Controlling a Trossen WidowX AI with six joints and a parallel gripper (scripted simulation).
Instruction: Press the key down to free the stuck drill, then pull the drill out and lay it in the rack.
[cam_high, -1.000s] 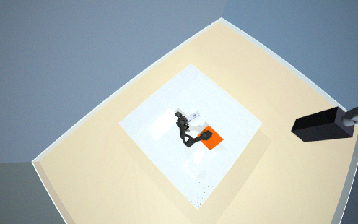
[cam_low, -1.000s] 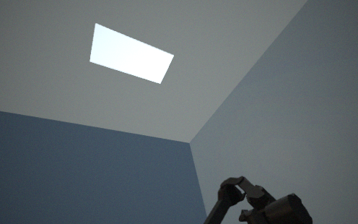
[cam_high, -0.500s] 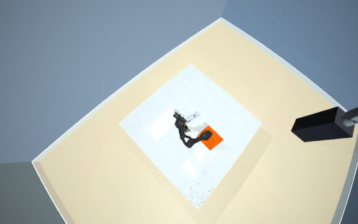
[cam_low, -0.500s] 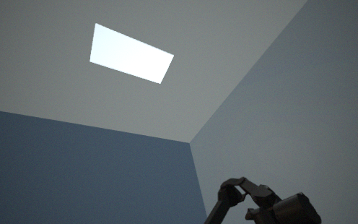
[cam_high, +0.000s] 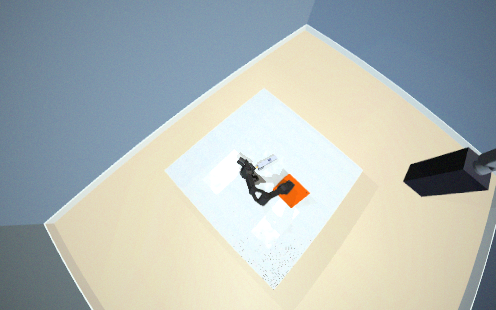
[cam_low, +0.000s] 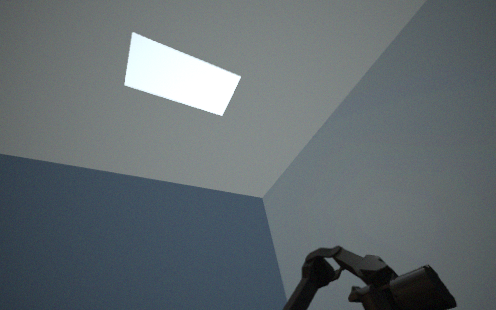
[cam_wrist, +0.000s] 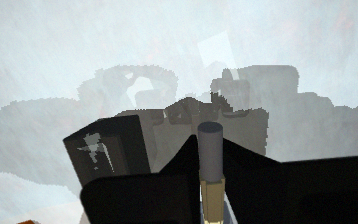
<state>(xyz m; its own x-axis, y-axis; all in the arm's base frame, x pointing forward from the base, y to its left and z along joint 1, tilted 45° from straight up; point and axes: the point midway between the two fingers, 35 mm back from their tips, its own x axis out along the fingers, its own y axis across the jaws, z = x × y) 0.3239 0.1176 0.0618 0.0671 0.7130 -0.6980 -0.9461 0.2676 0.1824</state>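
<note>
The grey ribbed block is 80 mm behind my gripper tip and 10 mm to the left of it. Also, from my gripper tip: drill: 10 mm behind, 40 mm to the right, 30 mm above.
</note>
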